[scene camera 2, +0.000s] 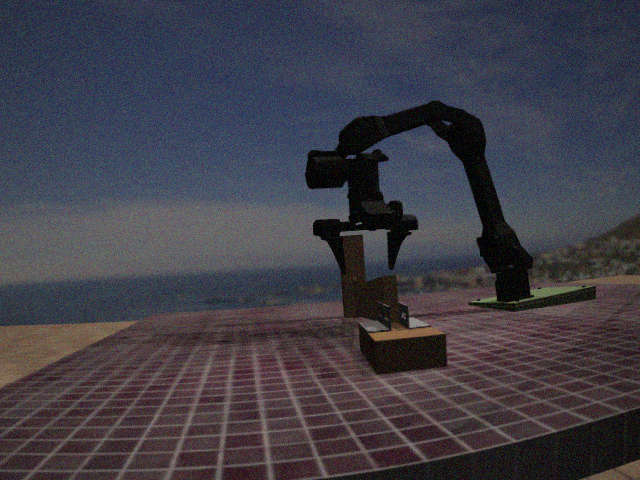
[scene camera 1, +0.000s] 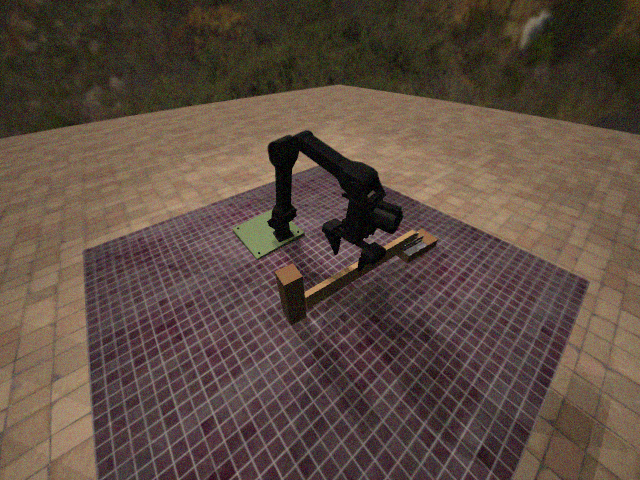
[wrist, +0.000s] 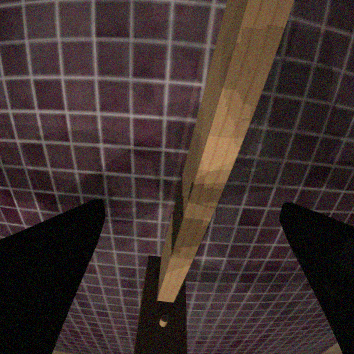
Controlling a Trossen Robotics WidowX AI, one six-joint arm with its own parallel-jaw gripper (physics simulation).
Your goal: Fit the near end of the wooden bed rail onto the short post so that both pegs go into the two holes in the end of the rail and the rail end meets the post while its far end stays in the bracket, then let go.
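Pixels of known places: gripper, fingertip midpoint: [scene camera 2: 367, 272] [scene camera 1: 347, 262] [wrist: 194, 209]; arm's base, origin of the base link: [scene camera 2: 515, 299] [scene camera 1: 283, 234].
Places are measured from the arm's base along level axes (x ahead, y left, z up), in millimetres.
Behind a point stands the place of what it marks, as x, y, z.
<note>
The wooden rail [scene camera 1: 330, 284] @(340, -6, 51) [scene camera 2: 383, 293] @(339, 350, 62) [wrist: 220, 145] @(329, 94, 64) runs from the short post [scene camera 1: 290, 291] @(356, -135, 132) [scene camera 2: 353, 258] @(330, -99, 113) [wrist: 155, 340] @(326, -99, 88) to the metal bracket [scene camera 1: 415, 248] @(355, 349, 22) [scene camera 2: 384, 317] @(341, 360, 32), its far end between the bracket's plates. Its near end is at the post's face, roughly centred sideways in the wrist view; whether it touches cannot be told. A small pale round spot [wrist: 163, 323] @(331, -91, 73), possibly a peg, shows on that face above the rail end. Pegs inside the holes cannot be seen. My gripper [scene camera 1: 348, 259] @(321, 66, 85) [scene camera 2: 367, 269] @(321, 66, 85) [wrist: 194, 209] @(321, 66, 85) is open and empty, fingers wide apart over either side of the rail.
The bracket sits on a low wooden block [scene camera 1: 429, 239] @(350, 433, 20) [scene camera 2: 408, 352] @(333, 461, 4). The arm's green base plate [scene camera 1: 253, 238] @(-43, -109, -1) [scene camera 2: 560, 295] @(-77, 63, 3) lies to one side of the rail. A purple tiled mat [scene camera 1: 217, 372] @(369, -355, -16) [scene camera 2: 232, 403] @(509, 538, -16) lies beneath everything.
</note>
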